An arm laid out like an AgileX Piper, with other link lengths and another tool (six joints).
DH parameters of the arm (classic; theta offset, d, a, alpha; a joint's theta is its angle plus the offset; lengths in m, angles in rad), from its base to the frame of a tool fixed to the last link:
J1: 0 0.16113 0 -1.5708
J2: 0.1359 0 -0.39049 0
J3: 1.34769 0 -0.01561 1.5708
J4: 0 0.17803 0 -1.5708
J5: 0 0 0 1.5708
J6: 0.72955 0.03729 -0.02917 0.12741
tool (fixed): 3.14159 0.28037 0 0
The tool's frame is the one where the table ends.
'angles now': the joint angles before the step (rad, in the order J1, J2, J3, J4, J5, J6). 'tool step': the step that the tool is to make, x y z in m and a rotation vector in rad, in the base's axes. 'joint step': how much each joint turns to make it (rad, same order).
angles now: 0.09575 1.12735 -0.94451 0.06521 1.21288 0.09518
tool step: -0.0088 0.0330 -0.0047 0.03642 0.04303 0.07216
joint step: 0.23984 0.01974 -0.00011 0.00178 0.00397 0.17345
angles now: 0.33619 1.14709 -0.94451 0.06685 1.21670 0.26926
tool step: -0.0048 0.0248 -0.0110 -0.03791 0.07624 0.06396
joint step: 0.25609 0.08719 -0.00066 -0.04059 -0.00986 0.20214
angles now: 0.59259 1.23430 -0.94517 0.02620 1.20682 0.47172
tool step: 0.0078 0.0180 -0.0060 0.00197 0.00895 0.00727
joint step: 0.07003 0.05169 -0.00009 -0.00301 -0.04697 0.06313
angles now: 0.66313 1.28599 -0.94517 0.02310 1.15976 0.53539
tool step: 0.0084 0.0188 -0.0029 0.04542 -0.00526 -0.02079
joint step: -0.00035 0.02420 -0.00002 0.03259 -0.05667 0.00988
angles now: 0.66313 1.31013 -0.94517 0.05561 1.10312 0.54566
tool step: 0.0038 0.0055 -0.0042 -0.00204 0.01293 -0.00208
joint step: 0.00038 0.02852 -0.00036 0.00703 -0.01671 -0.00052
